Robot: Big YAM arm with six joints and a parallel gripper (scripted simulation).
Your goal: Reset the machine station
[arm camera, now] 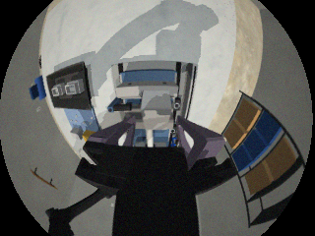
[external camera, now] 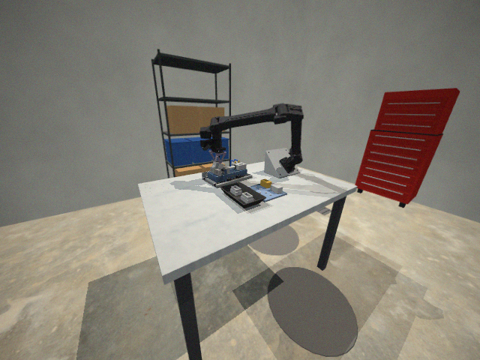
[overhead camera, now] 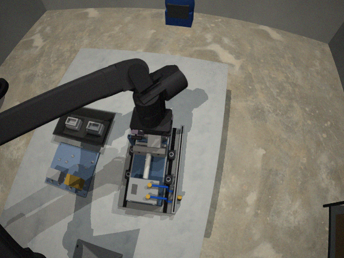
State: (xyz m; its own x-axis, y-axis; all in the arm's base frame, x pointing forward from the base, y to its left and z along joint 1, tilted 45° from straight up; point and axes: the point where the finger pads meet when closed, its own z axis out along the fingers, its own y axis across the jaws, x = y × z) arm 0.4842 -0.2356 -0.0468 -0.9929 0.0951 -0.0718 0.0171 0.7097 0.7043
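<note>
Right now the gray aluminum blank is 3 cm below my hand. The rest, counted from my hand: blue vise 9 cm below, 7 cm behind, 2 cm to the left; then pale rod 9 cm behind, 6 cm below, 2 cm to the left; then brass blank 28 cm to the left, 16 cm behind, 11 cm below.
</note>
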